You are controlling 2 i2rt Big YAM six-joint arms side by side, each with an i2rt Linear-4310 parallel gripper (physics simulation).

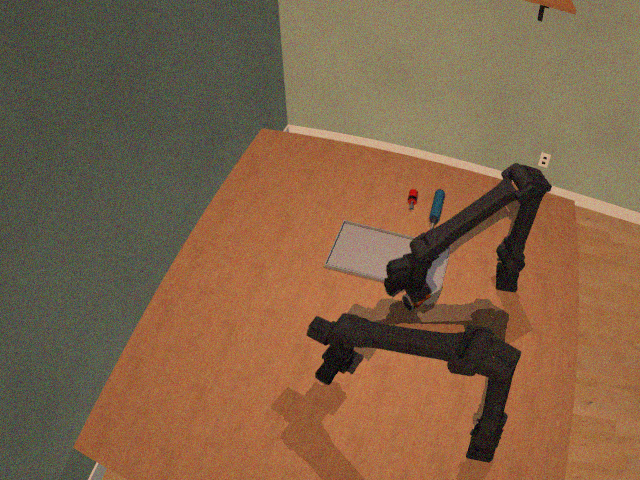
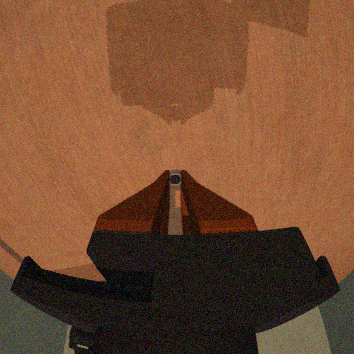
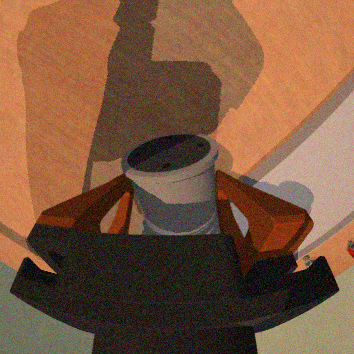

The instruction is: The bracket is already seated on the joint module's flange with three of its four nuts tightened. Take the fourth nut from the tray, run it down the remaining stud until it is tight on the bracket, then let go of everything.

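Places are measured from the left arm's base along level axes (x ahead, y left, z up), in centimetres.
Pixels of known places: left gripper, fingertip midpoint: (image 1: 341,370) (image 2: 174,177); right gripper, fingertip midpoint: (image 1: 412,300) (image 3: 173,177); left arm's base, link origin: (image 1: 482,443); right arm's base, link origin: (image 1: 506,278).
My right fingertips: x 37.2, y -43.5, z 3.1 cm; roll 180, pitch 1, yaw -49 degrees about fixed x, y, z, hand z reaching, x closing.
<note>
Ahead of a thing's pixels: the offset from my right fingertips to its top centre. Level surfaces: height alone.
My left gripper (image 1: 324,381) (image 2: 174,177) is shut on a small grey nut @(dx +13.2, dy +32.9, dz +2.2 cm) (image 2: 175,173) with a dark hole, held at the fingertips above the table. My right gripper (image 1: 416,301) (image 3: 173,177) is shut on a grey cylindrical part, apparently the joint module @(dx -0.9, dy -1.1, dz +3.5 cm) (image 3: 175,189), with one finger on each side just below its rim. The cylinder is tilted and shows a dark, recessed open end with small dark dots. Its lower part is hidden behind the gripper body. The bracket, its studs and the three tightened nuts cannot be made out.
A flat grey tray @(dx +12.7, dy -17.3, dz -1.5 cm) (image 1: 361,253) (image 3: 325,145) lies beside the module, partly under the right arm. A red screwdriver @(dx +11.6, dy -46.9, dz +0.3 cm) (image 1: 412,196) (image 3: 351,249) and a blue screwdriver @(dx +1.2, dy -43.9, dz +1.0 cm) (image 1: 437,205) lie behind the tray. Both arms cast shadows on the wooden table @(dz -3.1 cm) (image 1: 217,289).
</note>
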